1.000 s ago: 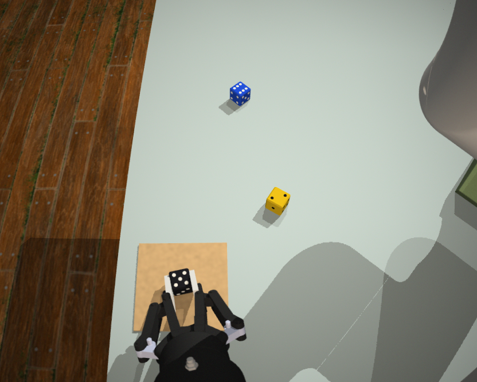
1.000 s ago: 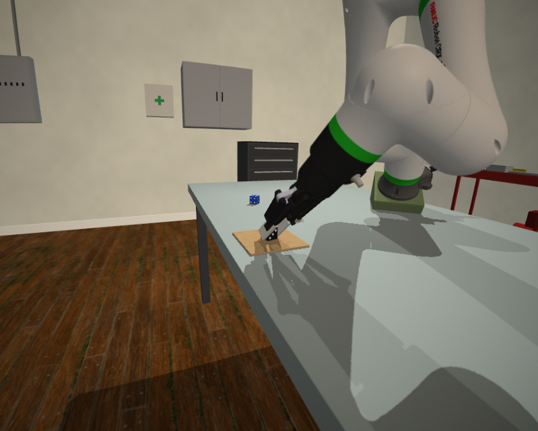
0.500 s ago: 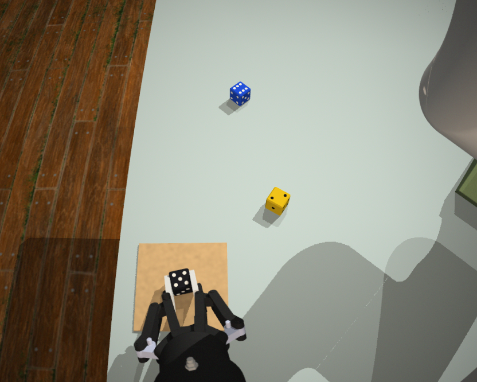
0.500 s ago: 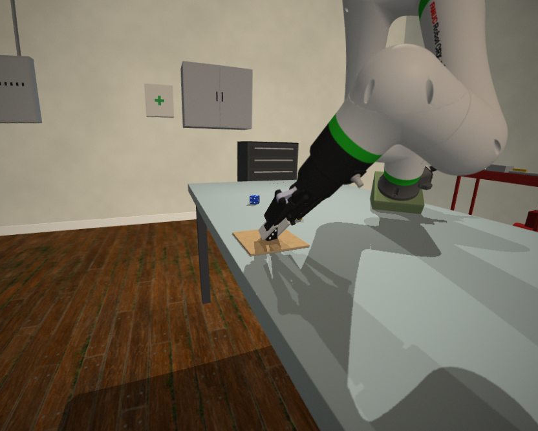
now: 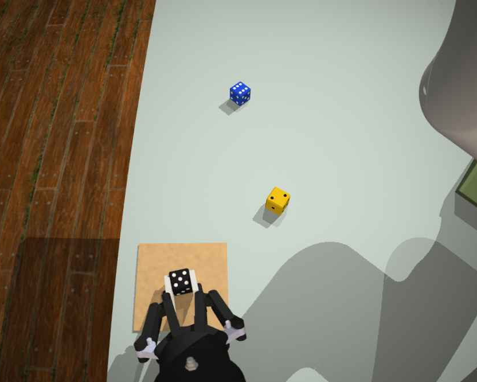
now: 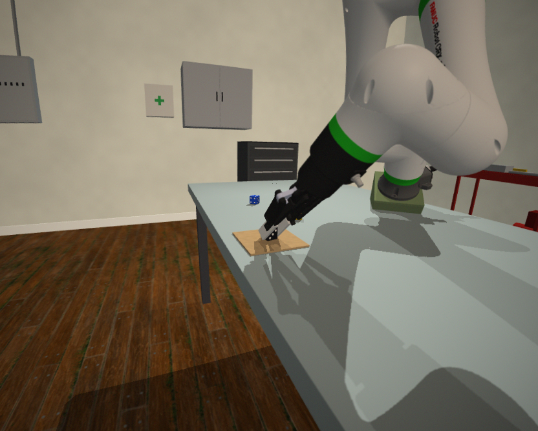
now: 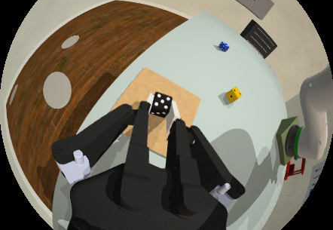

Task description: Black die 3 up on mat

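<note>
The tan mat lies 1 cm ahead of my hand, 2 cm to the right of it and 4 cm below it. The rest, counted from my hand: black die: 1 cm ahead, 2 cm to the right, 2 cm below; then yellow die: 10 cm behind, 19 cm to the right, 2 cm below; then blue die: 2 cm ahead, 41 cm to the right, 2 cm below.
</note>
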